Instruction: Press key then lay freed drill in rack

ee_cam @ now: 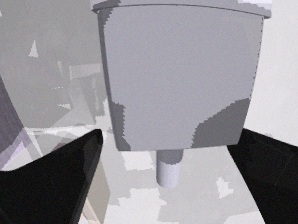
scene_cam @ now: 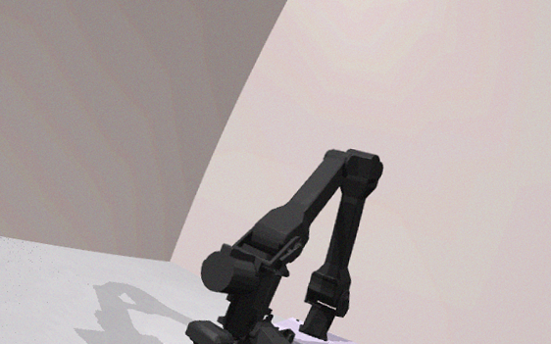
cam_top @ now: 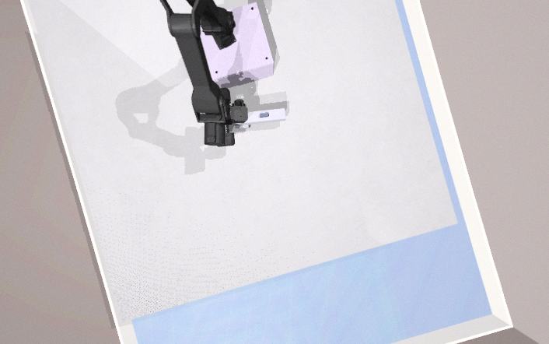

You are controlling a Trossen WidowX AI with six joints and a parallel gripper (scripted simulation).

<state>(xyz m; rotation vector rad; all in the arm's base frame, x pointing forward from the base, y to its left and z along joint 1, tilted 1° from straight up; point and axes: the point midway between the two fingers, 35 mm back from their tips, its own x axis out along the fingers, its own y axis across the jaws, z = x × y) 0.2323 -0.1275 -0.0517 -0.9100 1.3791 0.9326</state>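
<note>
My gripper tip is 50 mm to the right of the drill, 40 mm below it and 20 mm short of it. Also, from my gripper tip: key: 130 mm to the left, 50 mm ahead, 40 mm above; then housing block: 100 mm to the left, 40 mm ahead, 30 mm above; then rack: 90 mm behind, 20 mm to the right.
</note>
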